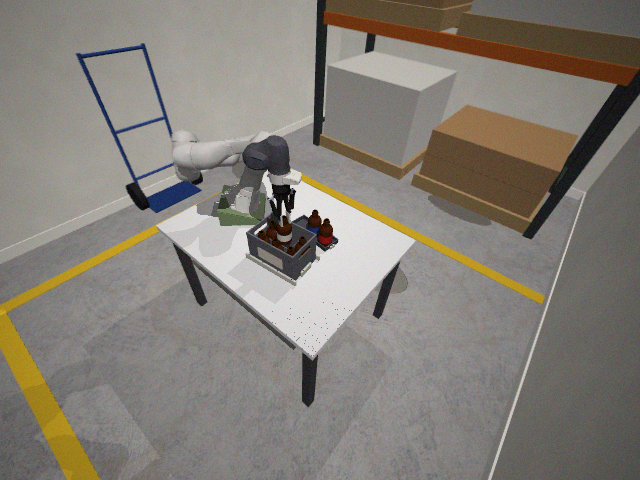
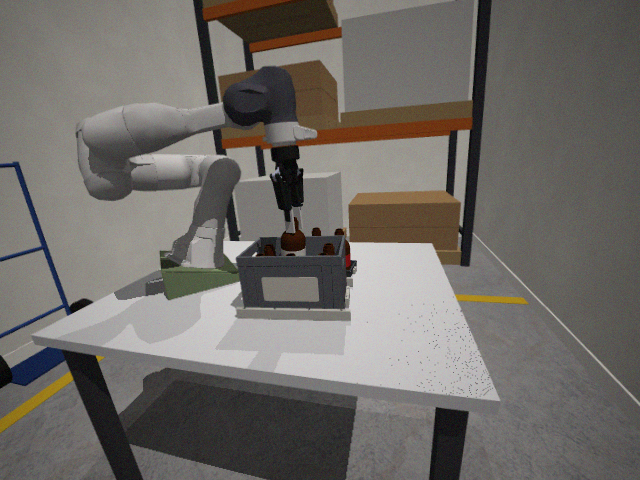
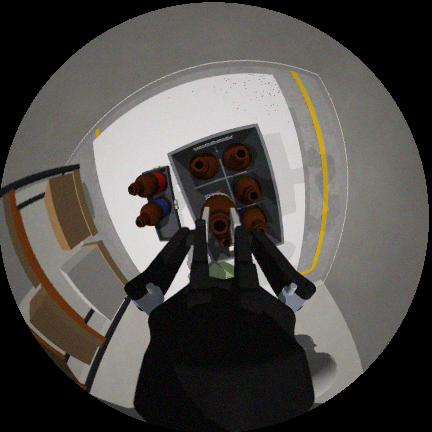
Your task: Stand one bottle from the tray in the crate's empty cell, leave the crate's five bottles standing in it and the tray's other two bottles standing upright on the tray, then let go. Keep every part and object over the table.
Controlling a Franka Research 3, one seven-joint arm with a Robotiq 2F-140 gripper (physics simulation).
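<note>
My gripper [image 1: 282,219] [image 2: 294,223] [image 3: 218,214] is shut on the neck of a brown bottle with a white label [image 1: 284,232] [image 2: 293,240] [image 3: 218,204]. The bottle is upright, partly down inside the grey crate [image 1: 287,262] [image 2: 253,289] [image 3: 265,160], at the middle cell on the tray side. Its base is hidden. Other brown bottles stand in the crate, such as two at its far end [image 3: 204,165] [image 3: 236,156]; one [image 3: 226,242] is mostly hidden behind the held bottle. A red-labelled bottle [image 1: 325,231] [image 3: 150,184] and a blue-labelled bottle [image 1: 314,222] [image 3: 155,211] stand upright on the tray [image 3: 170,227].
The crate rests on a pale base [image 1: 268,269] [image 2: 294,313] on the white table [image 1: 356,258] [image 2: 398,294]. The tray stands close beside the crate. The arm's green mount [image 1: 238,215] [image 2: 199,281] is at the table's other end. A blue hand truck [image 1: 140,124] and shelving stand beyond the table.
</note>
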